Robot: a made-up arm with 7 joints. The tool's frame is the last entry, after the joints. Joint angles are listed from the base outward. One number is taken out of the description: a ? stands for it. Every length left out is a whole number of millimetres.
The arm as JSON. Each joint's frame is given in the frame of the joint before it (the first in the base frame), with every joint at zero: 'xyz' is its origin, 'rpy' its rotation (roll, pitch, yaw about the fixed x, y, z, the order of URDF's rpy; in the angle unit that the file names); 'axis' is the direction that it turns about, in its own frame. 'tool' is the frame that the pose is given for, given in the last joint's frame.
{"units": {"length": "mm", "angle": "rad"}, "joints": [
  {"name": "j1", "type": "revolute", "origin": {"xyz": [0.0, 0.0, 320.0], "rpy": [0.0, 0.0, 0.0]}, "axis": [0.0, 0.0, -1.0]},
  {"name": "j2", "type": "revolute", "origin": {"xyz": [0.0, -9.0, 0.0], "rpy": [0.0, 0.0, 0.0]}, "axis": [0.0, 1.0, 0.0]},
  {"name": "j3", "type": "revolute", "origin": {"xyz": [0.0, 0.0, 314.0], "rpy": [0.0, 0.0, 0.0]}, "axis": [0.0, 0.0, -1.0]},
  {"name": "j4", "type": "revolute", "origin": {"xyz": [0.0, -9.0, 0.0], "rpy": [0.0, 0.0, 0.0]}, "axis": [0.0, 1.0, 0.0]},
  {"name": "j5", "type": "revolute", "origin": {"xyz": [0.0, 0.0, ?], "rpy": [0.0, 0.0, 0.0]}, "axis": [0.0, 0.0, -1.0]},
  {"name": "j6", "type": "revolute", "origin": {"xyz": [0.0, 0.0, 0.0], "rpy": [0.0, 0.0, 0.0]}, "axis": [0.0, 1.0, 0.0]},
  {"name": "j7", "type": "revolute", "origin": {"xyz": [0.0, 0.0, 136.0], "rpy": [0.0, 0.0, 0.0]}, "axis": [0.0, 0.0, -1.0]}
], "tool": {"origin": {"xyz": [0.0, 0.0, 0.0], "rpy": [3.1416, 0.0, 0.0]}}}
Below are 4 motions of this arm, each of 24 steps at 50 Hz.
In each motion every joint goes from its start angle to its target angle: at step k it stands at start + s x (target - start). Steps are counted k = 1, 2, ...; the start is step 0. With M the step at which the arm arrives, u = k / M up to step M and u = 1 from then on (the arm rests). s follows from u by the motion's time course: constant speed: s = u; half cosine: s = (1 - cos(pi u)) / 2; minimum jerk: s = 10 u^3 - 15 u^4 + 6 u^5.
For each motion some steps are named. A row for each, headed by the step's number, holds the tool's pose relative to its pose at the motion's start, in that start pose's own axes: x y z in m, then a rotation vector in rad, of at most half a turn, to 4 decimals.
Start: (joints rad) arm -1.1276 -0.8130 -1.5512 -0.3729 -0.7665 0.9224 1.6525
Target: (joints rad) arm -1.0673 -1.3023 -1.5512 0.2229 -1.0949 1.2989 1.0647
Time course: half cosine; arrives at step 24
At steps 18, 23, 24:
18: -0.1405 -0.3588 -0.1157 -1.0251 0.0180 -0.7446
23: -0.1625 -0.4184 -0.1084 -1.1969 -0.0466 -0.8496
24: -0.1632 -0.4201 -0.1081 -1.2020 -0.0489 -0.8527

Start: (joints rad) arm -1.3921 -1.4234 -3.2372 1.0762 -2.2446 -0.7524 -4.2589
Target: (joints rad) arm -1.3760 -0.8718 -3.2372 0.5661 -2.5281 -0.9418 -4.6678
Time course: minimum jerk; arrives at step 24
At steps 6, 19, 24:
6: -0.0425 0.0032 0.0333 -0.0288 0.0604 -0.1188
19: -0.2610 0.1254 0.3939 -0.4802 0.4357 -1.0064
24: -0.2664 0.1410 0.4256 -0.5310 0.4557 -1.0666

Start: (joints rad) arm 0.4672 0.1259 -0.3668 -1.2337 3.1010 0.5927 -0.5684
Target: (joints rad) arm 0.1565 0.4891 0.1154 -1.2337 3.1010 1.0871 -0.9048
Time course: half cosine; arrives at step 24
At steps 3, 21, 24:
3: -0.0023 0.0001 0.0067 0.0085 -0.0006 -0.0110
21: -0.0542 0.0468 0.1910 0.1670 -0.0031 -0.4295
24: -0.0557 0.0508 0.1988 0.1712 -0.0048 -0.4524

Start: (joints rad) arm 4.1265 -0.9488 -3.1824 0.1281 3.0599 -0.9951 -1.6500
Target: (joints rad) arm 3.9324 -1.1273 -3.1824 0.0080 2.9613 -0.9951 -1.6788
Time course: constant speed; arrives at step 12
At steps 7, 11, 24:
7: -0.0740 -0.0402 -0.0396 -0.0605 0.1372 0.0002
11: -0.1175 -0.0670 -0.0573 -0.0984 0.2132 0.0011
24: -0.1285 -0.0740 -0.0612 -0.1083 0.2319 0.0014

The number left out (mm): 331.0
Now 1 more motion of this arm.
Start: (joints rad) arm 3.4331 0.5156 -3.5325 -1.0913 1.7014 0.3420 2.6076
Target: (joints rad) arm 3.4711 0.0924 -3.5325 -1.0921 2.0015 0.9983 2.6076
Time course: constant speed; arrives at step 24
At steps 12, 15, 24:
12: -0.1179 0.0378 0.0606 -0.0980 0.2944 0.2921
15: -0.1445 0.0415 0.0792 -0.1326 0.3546 0.3689
24: -0.2149 0.0412 0.1405 -0.2598 0.4996 0.6019

